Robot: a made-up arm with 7 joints. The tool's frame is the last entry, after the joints.
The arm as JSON. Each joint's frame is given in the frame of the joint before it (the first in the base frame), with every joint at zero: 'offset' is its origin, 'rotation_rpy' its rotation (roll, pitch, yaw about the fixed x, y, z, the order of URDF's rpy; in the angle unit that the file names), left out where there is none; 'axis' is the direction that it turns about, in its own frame. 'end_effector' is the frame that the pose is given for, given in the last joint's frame.
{
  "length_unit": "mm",
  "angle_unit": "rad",
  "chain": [
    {
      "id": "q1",
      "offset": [
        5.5,
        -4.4,
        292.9
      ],
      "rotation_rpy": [
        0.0,
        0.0,
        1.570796
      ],
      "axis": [
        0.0,
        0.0,
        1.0
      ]
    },
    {
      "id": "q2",
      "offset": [
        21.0,
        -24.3,
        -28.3
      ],
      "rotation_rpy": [
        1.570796,
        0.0,
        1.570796
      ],
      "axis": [
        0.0,
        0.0,
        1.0
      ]
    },
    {
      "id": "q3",
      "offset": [
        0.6,
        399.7,
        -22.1
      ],
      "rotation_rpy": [
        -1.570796,
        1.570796,
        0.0
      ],
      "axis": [
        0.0,
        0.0,
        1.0
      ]
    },
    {
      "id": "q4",
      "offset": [
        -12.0,
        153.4,
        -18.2
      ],
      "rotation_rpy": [
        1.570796,
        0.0,
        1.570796
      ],
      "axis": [
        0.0,
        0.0,
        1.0
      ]
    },
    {
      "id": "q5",
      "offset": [
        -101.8,
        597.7,
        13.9
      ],
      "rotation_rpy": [
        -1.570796,
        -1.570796,
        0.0
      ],
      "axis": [
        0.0,
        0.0,
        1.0
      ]
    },
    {
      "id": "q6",
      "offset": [
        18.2,
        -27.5,
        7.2
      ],
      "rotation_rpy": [
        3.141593,
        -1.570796,
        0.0
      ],
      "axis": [
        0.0,
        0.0,
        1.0
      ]
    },
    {
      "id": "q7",
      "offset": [
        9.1,
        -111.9,
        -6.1
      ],
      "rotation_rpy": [
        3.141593,
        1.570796,
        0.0
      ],
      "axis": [
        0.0,
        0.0,
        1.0
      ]
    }
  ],
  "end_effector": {
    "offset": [
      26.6,
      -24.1,
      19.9
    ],
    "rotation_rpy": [
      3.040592,
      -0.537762,
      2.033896
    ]
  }
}
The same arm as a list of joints. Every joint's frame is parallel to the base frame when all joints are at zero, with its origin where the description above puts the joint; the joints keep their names.
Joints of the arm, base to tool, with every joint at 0 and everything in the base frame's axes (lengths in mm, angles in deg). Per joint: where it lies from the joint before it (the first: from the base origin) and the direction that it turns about. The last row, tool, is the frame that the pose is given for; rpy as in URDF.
q1: axis +z xyz 5.5 -4.4 292.9
q2: axis +y xyz 24.3 21 -28.3
q3: axis +z xyz -0.6 -22.1 399.7
q4: axis -y xyz 153.4 12 -18.2
q5: axis +z xyz -101.8 -13.9 597.7
q6: axis -y xyz -27.5 -18.2 7.2
q7: axis -z xyz 111.9 6.1 9.1
tool: xyz -24.1 26.6 -19.9 rpy -5.79 30.81 -26.53

